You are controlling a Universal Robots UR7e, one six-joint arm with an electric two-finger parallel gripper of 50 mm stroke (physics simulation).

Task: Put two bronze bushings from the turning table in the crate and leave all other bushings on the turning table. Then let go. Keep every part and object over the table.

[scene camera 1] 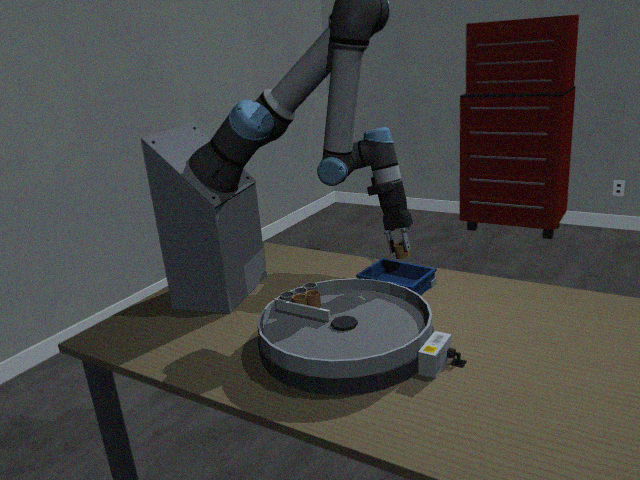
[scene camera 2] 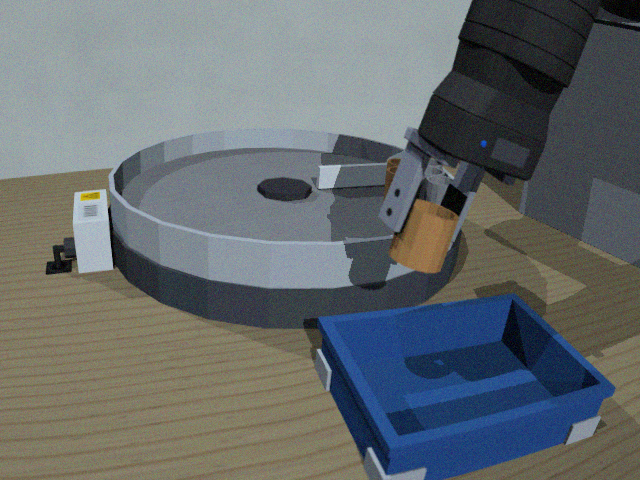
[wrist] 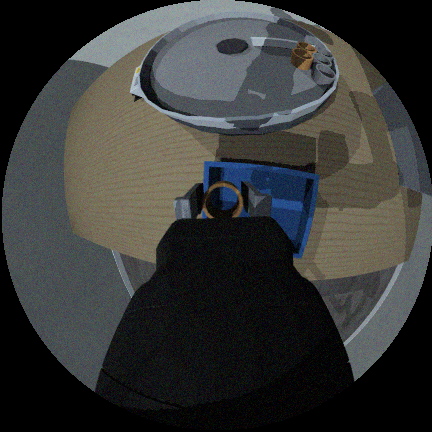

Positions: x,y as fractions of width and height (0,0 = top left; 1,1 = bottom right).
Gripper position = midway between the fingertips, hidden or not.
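The gripper is visible in scene camera 1 (0.63,0.52). The gripper can be seen in scene camera 2 (0.65,0.48) too, and the gripper also shows in the wrist view (0.52,0.44).
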